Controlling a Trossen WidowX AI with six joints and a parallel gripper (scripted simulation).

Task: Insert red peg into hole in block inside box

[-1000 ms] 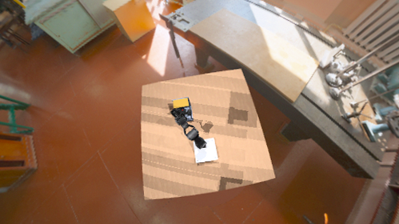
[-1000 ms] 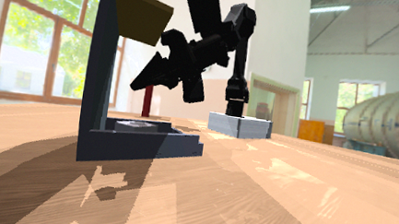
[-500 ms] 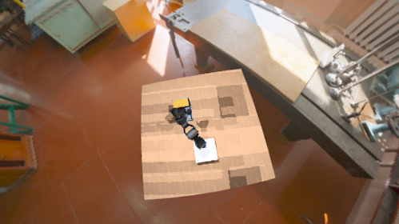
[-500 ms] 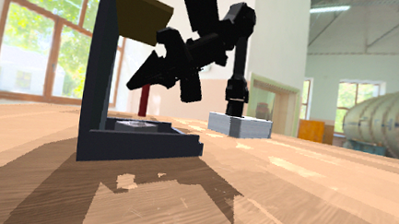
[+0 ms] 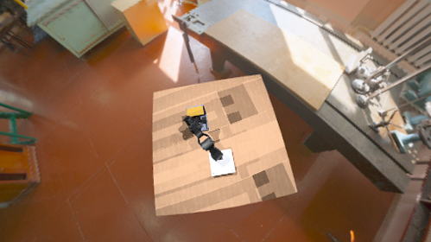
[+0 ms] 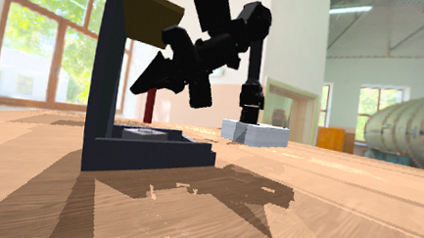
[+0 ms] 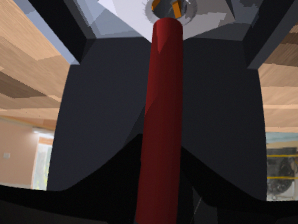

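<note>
Right now the back wall is 3 cm ahead of my gripper tip and 2 cm above it. Also, from my gripper tip: red peg (3 cm behind, 1 cm below); yellow-brown roof (1 cm behind, 12 cm above).
</note>
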